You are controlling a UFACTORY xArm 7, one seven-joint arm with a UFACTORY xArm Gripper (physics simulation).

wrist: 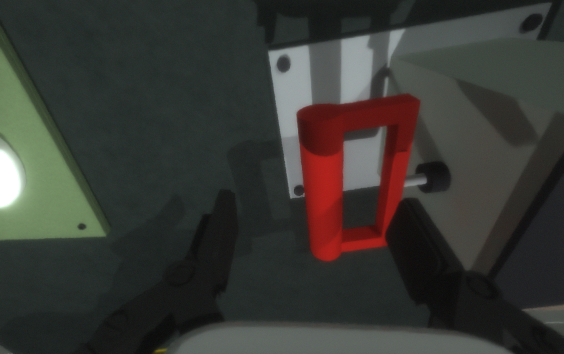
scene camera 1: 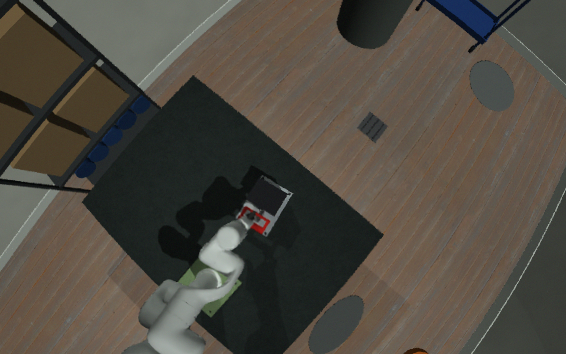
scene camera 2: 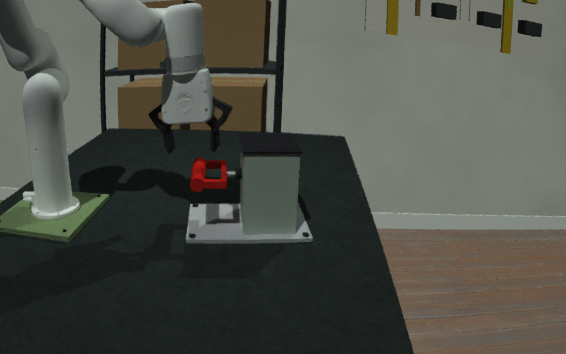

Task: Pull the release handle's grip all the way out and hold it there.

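Note:
The release handle is a red rectangular loop with a thick round grip bar (scene camera 1: 259, 228) (scene camera 2: 198, 175) (wrist: 325, 210) on its side away from the housing. A short metal rod (scene camera 2: 232, 173) (wrist: 414, 180) joins it to the grey-green housing (scene camera 2: 271, 195) with a dark top, which stands on a white base plate (scene camera 2: 200, 227) (wrist: 291, 105). A short stretch of rod shows between loop and housing. My gripper (scene camera 1: 254, 216) (scene camera 2: 192, 149) (wrist: 314, 213) is open and empty, pointing down above the red loop. In the wrist view the grip bar shows between the fingers, nearer the right one.
The arm's green mounting plate (scene camera 1: 217, 305) (scene camera 2: 85, 215) (wrist: 40, 200) lies on the dark mat (scene camera 1: 150, 135) (scene camera 2: 250, 310), on the grip side of the housing. The housing rises close beside the right finger in the wrist view. A shelf rack (scene camera 2: 280, 75) with cardboard boxes stands behind.

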